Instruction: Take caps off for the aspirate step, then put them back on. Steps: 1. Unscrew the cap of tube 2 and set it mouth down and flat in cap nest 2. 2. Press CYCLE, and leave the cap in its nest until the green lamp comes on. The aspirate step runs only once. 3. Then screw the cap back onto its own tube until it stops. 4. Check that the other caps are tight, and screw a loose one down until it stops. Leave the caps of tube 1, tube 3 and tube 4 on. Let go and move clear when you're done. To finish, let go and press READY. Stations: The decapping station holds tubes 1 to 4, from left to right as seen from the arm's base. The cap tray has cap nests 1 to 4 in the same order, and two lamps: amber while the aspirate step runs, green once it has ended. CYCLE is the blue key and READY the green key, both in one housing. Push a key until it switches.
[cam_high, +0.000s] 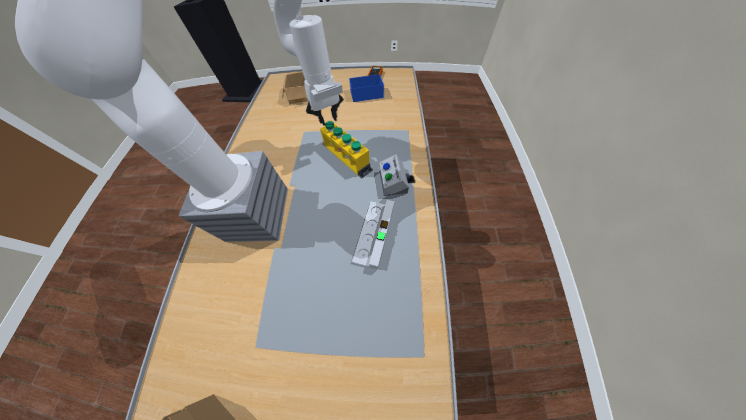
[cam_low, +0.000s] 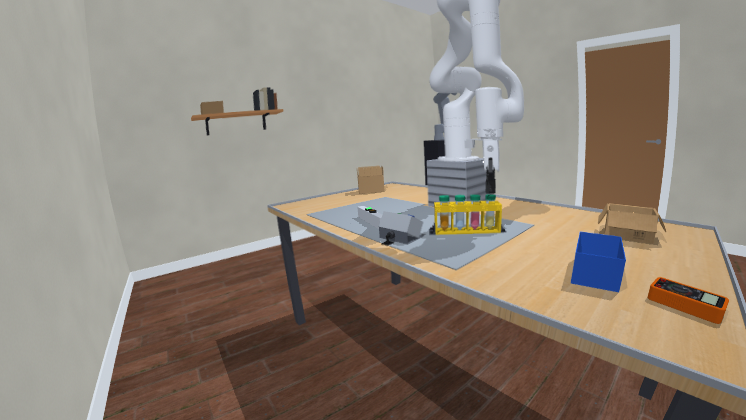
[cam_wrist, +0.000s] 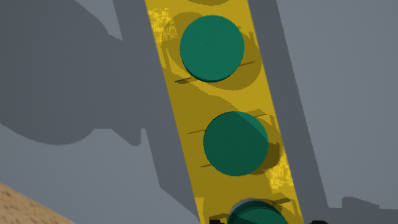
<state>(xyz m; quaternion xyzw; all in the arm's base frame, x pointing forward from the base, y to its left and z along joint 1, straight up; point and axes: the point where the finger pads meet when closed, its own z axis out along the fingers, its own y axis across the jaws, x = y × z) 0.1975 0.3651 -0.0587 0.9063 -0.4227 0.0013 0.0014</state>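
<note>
My hand is 40 mm short of the green cap, 30 mm to the left of it and 40 mm above it. From my hand the other things lie so: green key: 250 mm ahead, 170 mm to the right, 80 mm below; then key housing: 260 mm ahead, 140 mm to the right, 100 mm below; then blue key: 240 mm ahead, 130 mm to the right, 80 mm below.
</note>
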